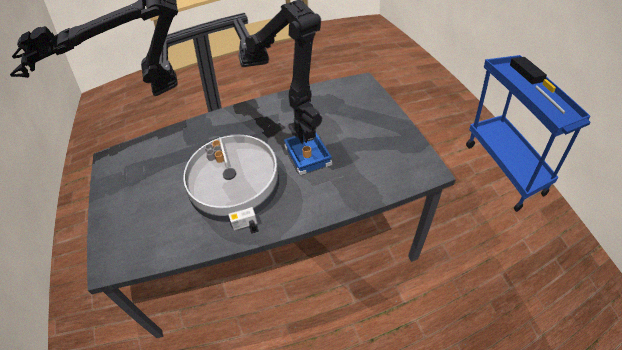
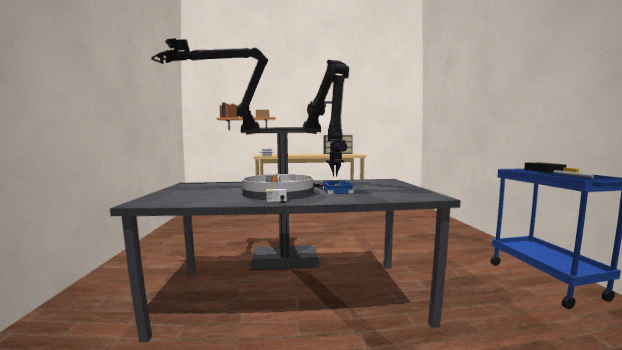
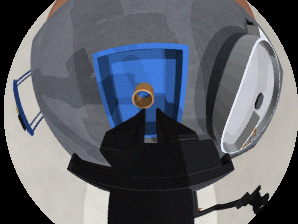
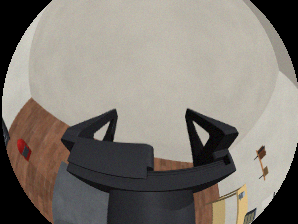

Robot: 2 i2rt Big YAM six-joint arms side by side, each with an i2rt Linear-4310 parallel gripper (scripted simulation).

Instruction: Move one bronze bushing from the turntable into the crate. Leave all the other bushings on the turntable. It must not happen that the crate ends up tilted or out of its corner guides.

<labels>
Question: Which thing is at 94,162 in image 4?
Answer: My right gripper.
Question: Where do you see a blue crate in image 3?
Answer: At 118,74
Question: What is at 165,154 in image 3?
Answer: My left gripper.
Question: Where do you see a blue crate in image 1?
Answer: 295,148
</labels>
